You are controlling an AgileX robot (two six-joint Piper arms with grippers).
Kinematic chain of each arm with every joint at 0, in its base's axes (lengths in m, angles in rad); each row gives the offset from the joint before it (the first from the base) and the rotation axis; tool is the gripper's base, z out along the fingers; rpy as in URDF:
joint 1: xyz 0 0 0.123 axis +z
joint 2: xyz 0 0 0 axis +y
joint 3: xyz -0.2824 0 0.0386 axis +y
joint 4: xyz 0.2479 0 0.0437 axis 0.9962 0 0.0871
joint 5: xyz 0 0 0 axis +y
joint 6: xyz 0.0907 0 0.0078 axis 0.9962 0 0.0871
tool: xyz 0 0 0 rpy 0 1.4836 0
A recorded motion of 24 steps. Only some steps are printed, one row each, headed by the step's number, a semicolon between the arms.
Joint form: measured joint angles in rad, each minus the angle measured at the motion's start. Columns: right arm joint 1, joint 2, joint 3, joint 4, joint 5, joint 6; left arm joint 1, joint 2, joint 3, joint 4, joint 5, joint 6.
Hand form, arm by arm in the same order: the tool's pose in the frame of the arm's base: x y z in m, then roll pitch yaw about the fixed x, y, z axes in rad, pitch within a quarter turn. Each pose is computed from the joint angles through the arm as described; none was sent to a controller.
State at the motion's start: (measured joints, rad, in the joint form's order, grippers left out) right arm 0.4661 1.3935 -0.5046 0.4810 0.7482 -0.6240; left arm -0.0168 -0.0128 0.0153 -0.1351 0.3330 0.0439
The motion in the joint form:
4: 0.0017 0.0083 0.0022 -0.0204 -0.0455 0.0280; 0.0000 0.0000 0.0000 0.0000 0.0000 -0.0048
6: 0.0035 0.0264 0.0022 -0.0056 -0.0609 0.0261; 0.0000 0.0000 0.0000 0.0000 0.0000 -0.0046
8: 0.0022 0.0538 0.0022 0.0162 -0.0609 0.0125; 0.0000 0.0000 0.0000 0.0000 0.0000 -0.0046
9: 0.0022 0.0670 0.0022 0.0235 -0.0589 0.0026; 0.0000 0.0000 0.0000 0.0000 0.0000 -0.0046
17: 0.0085 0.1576 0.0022 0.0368 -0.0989 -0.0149; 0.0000 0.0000 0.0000 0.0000 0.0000 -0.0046
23: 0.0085 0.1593 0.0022 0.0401 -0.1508 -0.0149; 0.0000 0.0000 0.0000 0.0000 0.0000 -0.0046
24: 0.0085 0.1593 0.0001 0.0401 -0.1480 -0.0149; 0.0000 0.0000 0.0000 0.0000 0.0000 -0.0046
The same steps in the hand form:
4: 0.1563 0.1083 0.1543 2.8825 0.1735 -2.4463; 0.0533 -0.0049 0.1788 -2.7631 1.3064 -2.8130
6: 0.1579 0.1098 0.1511 2.8769 0.1708 -2.4592; 0.0533 -0.0049 0.1788 -2.7638 1.3065 -2.8137
8: 0.1586 0.1111 0.1463 2.8589 0.1507 -2.4668; 0.0533 -0.0049 0.1788 -2.7638 1.3065 -2.8137
9: 0.1586 0.1117 0.1439 2.8517 0.1400 -2.4633; 0.0533 -0.0049 0.1788 -2.7638 1.3065 -2.8137
17: 0.1625 0.1142 0.1262 2.8494 0.0890 -2.4631; 0.0533 -0.0049 0.1788 -2.7638 1.3065 -2.8137
23: 0.1672 0.1146 0.1256 2.8770 0.1277 -2.4776; 0.0533 -0.0049 0.1788 -2.7638 1.3065 -2.8137
24: 0.1675 0.1149 0.1259 2.8758 0.1276 -2.4769; 0.0533 -0.0049 0.1788 -2.7638 1.3065 -2.8137

